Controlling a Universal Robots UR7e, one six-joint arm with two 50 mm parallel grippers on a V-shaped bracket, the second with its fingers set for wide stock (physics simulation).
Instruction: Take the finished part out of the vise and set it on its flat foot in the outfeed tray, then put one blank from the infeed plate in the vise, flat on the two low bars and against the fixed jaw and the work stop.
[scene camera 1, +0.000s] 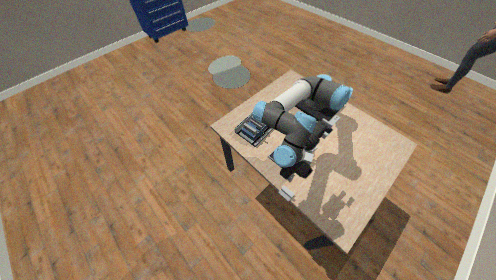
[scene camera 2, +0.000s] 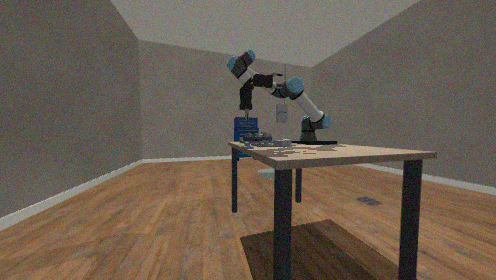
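Seen in the pictures: hand, its tool point: (scene camera 1: 289, 178) (scene camera 2: 246, 116); arm's base, origin of its link: (scene camera 1: 314, 103) (scene camera 2: 308, 140).
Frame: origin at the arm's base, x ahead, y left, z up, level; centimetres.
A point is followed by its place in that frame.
The blue and grey vise (scene camera 1: 253, 129) @(x 55.9, y -6.0, z 7.4 cm) (scene camera 2: 257, 136) @(x 48.2, y -5.5, z 4.1 cm) stands near the table's left corner in scene camera 1; whether a part lies in it is too small to tell. The downward gripper (scene camera 2: 246, 117) hangs above the vise area in scene camera 2, fingertips above table height. Its fingers look narrow; their opening and any load cannot be made out. In scene camera 1 the wrist hides them. The second gripper (scene camera 2: 277, 75) points sideways, toward the arm's base. The arm covers most of the infeed plate and outfeed tray in scene camera 1. A pale block (scene camera 1: 308, 157) @(x 40.4, y 29.1, z 2.1 cm) shows beside the wrist.
A small pale block (scene camera 1: 286, 193) @(x 66.4, y 36.6, z 0.5 cm) sits at the front edge of the wooden table (scene camera 1: 385, 145) @(x -9.9, y 54.9, z -2.3 cm) (scene camera 2: 350, 152) @(x 18.6, y 62.9, z -2.3 cm). The arm's elbow and forearm reach across the table in scene camera 1. A blue cabinet (scene camera 1: 162, 17) (scene camera 2: 246, 125) stands far back. A person's legs (scene camera 1: 465, 62) show at the right.
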